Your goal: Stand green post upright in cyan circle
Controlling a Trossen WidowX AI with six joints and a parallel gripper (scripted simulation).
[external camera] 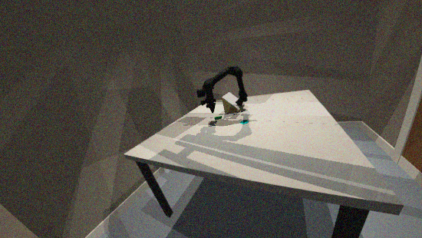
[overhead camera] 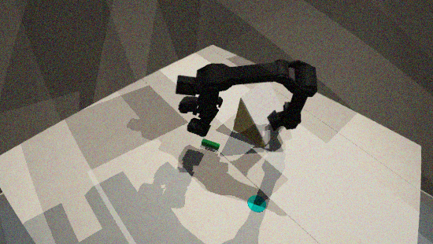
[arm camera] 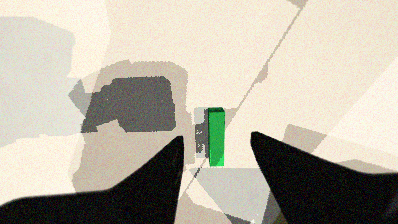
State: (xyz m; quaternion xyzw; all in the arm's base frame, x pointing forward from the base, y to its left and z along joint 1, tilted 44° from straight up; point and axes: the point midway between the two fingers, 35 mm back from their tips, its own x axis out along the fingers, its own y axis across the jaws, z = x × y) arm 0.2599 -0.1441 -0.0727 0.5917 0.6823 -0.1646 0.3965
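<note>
Now: the green post 6 cm below my gripper tip, 3 cm to the left of it and 2 cm behind it. Also, from my gripper tip: cyan circle: 29 cm to the left, 7 cm below, 7 cm ahead.
</note>
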